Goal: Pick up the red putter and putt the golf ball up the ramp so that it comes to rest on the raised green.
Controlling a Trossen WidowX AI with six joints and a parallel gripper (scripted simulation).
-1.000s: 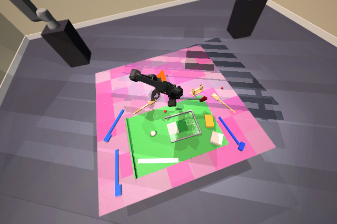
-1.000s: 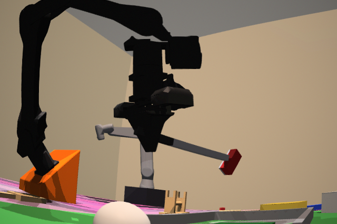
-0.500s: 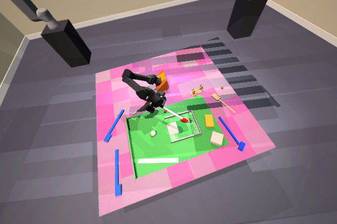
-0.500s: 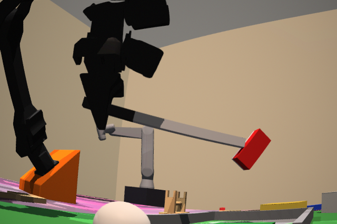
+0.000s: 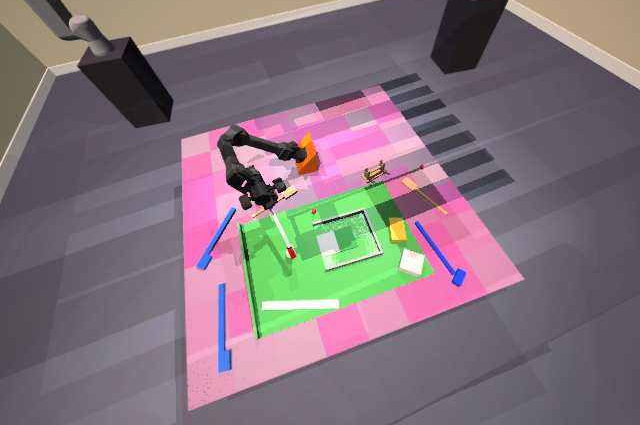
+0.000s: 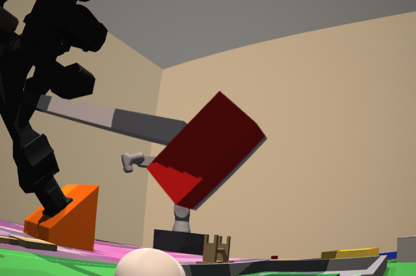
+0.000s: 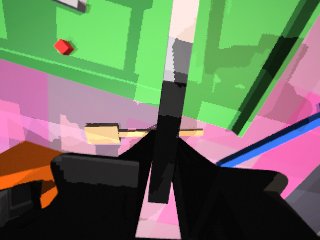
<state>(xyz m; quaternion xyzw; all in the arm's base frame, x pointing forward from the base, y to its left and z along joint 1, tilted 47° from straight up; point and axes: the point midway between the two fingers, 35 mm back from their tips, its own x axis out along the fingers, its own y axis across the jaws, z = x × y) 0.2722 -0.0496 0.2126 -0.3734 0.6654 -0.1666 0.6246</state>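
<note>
Right now the red putter is 11 cm ahead of my gripper tip and 4 cm to the left of it. Round my gripper tip: white golf ball 20 cm ahead, 5 cm to the left, 12 cm below; yellow block 20 cm ahead, 52 cm to the left, 12 cm below; white bar 40 cm ahead, 5 cm to the left, 13 cm below.
</note>
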